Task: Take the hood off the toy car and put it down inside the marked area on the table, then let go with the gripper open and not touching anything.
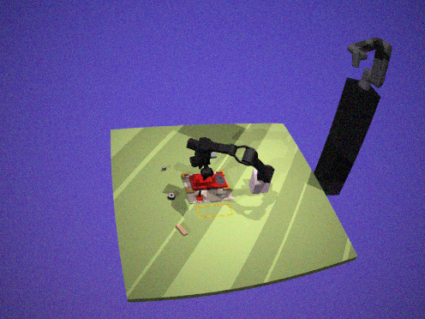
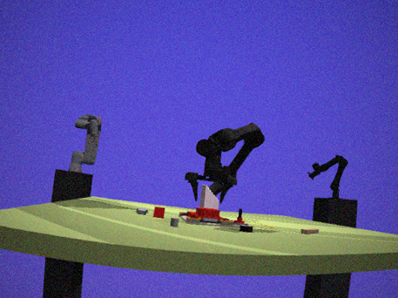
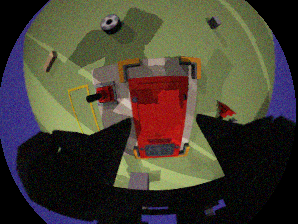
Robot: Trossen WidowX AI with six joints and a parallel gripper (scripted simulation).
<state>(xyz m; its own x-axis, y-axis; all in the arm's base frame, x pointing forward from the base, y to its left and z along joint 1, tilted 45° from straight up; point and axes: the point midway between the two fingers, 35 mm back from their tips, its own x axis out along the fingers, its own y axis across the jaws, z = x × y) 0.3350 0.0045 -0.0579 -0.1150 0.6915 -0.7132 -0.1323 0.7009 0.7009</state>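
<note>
Now: the red hood 30 mm below my gripper tip. The rest, counted from my gripper tip: small grey piece (210 mm ahead, 110 mm to the right, 60 mm below); dark wheel (170 mm ahead, 110 mm to the left, 60 mm below); tan block (130 mm ahead, 340 mm to the left, 70 mm below).
</note>
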